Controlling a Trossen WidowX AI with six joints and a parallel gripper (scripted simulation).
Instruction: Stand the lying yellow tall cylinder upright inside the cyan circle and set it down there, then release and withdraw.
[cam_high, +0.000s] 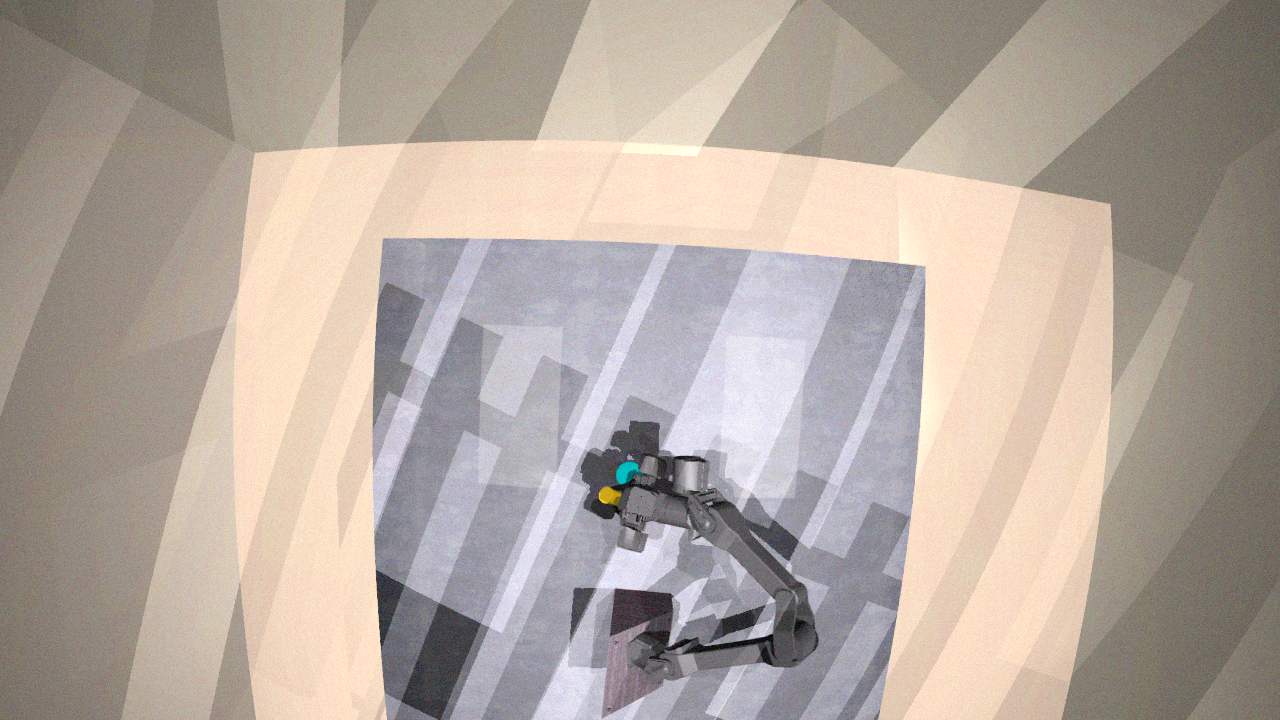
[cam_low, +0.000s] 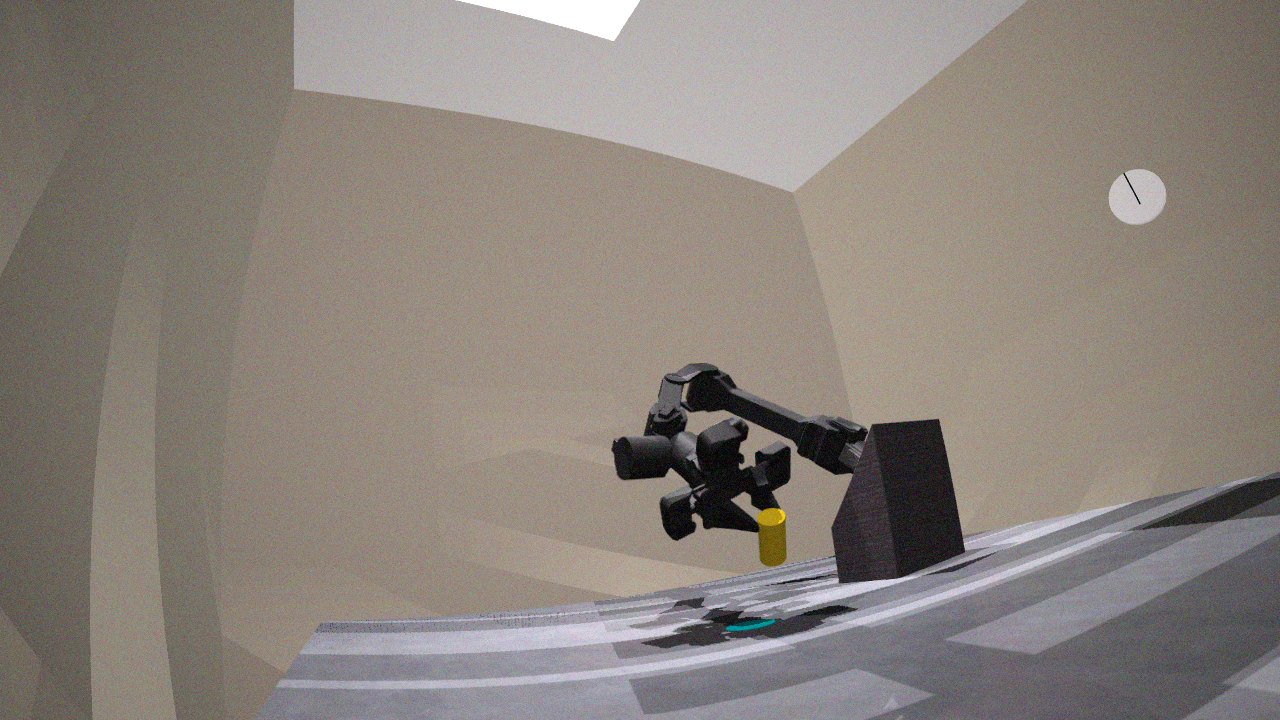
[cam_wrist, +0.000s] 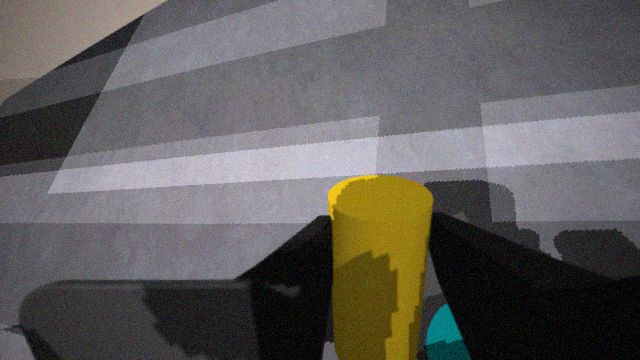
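The cyan circle is 2 cm ahead of my gripper tip, 4 cm to the right of it and 12 cm below it. From my gripper tip the other things lie so: yellow tall cylinder (1 cm behind, 1 cm to the right, 2 cm below).
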